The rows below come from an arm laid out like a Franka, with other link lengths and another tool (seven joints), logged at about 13 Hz.
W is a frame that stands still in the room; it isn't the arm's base.
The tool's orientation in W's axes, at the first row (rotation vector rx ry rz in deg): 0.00, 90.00, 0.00
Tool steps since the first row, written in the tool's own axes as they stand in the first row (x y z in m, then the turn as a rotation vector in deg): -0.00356, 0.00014, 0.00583, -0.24, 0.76, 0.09; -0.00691, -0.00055, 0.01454, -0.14, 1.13, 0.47; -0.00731, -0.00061, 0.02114, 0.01, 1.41, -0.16; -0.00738, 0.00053, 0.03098, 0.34, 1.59, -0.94; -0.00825, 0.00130, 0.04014, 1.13, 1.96, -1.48; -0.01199, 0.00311, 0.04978, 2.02, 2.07, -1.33; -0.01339, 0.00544, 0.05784, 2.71, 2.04, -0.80; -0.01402, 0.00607, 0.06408, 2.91, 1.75, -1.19; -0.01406, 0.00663, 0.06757, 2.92, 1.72, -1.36; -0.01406, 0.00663, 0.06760, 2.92, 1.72, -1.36
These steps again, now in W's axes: 0.00583, 0.00014, 0.00356, 0.09, 0.76, 0.24; 0.01454, -0.00055, 0.00691, 0.47, 1.13, 0.14; 0.02114, -0.00061, 0.00731, -0.16, 1.41, -0.01; 0.03098, 0.00053, 0.00738, -0.94, 1.59, -0.34; 0.04014, 0.00130, 0.00825, -1.48, 1.96, -1.13; 0.04978, 0.00311, 0.01199, -1.33, 2.07, -2.02; 0.05784, 0.00544, 0.01339, -0.80, 2.04, -2.71; 0.06408, 0.00607, 0.01402, -1.19, 1.75, -2.91; 0.06757, 0.00663, 0.01406, -1.36, 1.72, -2.92; 0.06760, 0.00663, 0.01406, -1.36, 1.72, -2.92
